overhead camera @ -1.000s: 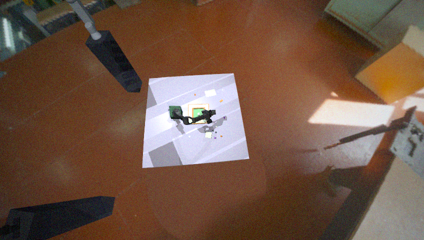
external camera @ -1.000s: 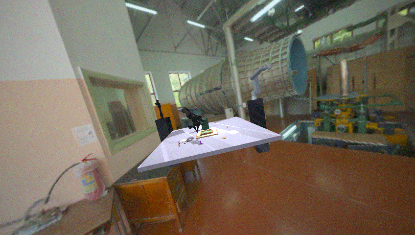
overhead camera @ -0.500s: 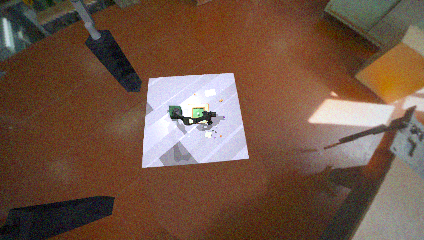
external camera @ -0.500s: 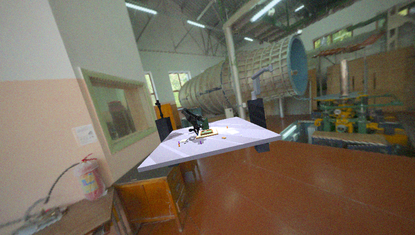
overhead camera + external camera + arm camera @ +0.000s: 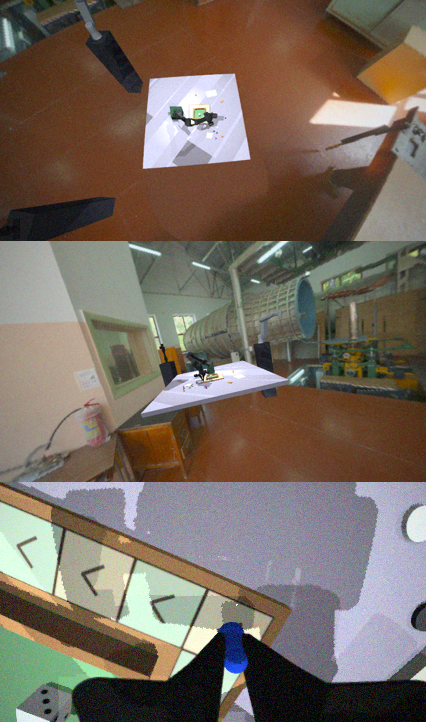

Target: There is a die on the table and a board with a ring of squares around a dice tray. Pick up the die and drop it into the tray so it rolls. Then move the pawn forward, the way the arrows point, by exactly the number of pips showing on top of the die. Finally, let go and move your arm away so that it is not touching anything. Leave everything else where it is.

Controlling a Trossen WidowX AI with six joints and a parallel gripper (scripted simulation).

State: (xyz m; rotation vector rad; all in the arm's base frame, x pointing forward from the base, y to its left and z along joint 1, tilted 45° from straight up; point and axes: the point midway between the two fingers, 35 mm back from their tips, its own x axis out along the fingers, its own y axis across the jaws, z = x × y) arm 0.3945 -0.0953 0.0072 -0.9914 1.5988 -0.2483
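Now: the blue pawn 1 cm above my gripper tip. Also, from my gripper tip: white die (12 cm behind, 9 cm to the left).
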